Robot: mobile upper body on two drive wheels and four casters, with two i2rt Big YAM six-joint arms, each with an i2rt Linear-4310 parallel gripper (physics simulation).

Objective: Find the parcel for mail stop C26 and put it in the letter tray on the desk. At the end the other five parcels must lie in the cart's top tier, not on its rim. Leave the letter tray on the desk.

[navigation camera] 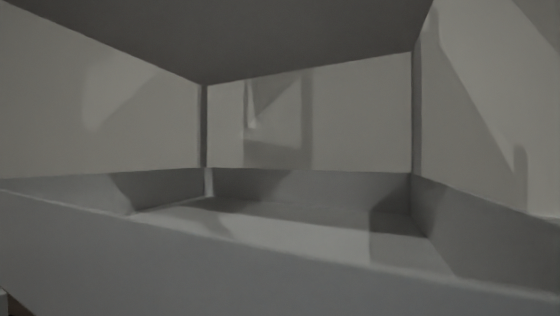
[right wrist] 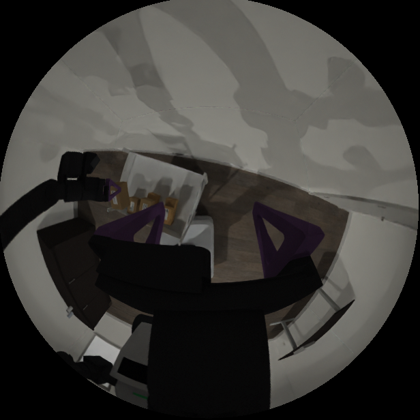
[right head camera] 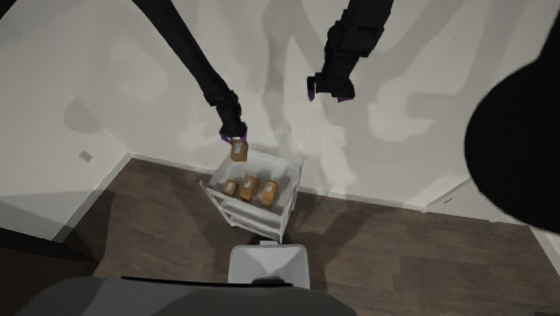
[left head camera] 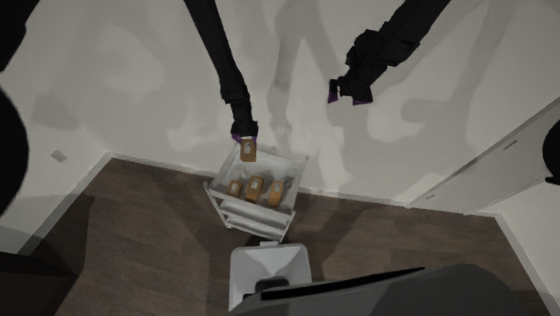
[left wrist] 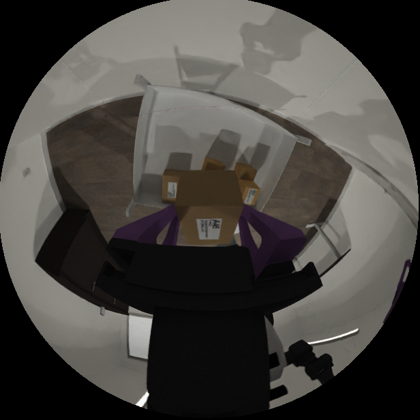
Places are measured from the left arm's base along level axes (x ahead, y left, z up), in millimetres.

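Pixels of known places: left gripper, fingertip midpoint: (right head camera: 239, 144) (left head camera: 248, 144); right gripper, fingertip midpoint: (right head camera: 324, 100) (left head camera: 340, 102).
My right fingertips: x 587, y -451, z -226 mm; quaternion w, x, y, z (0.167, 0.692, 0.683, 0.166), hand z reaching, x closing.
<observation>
Ahead of a thing's pixels: the offset from my right fingertips to its middle. Level surfaces: height alone.
My left gripper (left head camera: 246, 138) (right head camera: 234, 138) (left wrist: 208, 206) is shut on a brown cardboard parcel {dx +8, dy +332, dz -263 mm} (left head camera: 248, 151) (right head camera: 239, 151) (left wrist: 208, 187) (right wrist: 120, 196), held above the cart's far left part in the head views. Its label reads A46 or A48. Several other parcels, including a small left one {dx -63, dy +417, dz -496 mm} (left head camera: 234, 188) (right head camera: 229, 188) (left wrist: 171, 186), a middle one {dx -69, dy +307, dz -444 mm} (left head camera: 254, 185) (right head camera: 249, 185) and a right one {dx -93, dy +200, dz -444 mm} (left head camera: 275, 192) (right head camera: 269, 192), lie in the white cart's top tier {dz -521 mm} (left head camera: 272, 165) (right head camera: 265, 167) (left wrist: 175, 107). Their labels are unreadable. My right gripper (left head camera: 347, 100) (right head camera: 327, 97) (right wrist: 208, 206) is open, high and right of the cart. No letter tray is recognisable.
A pale grey box-shaped body (left head camera: 245, 260) (right head camera: 245, 260) stands nearest the cart. A dark cabinet (left wrist: 75, 250) (right wrist: 75, 270) is at the left. A wall rises behind the cart. The navigation camera looks closely into a grey walled tier (navigation camera: 200, 265).
</observation>
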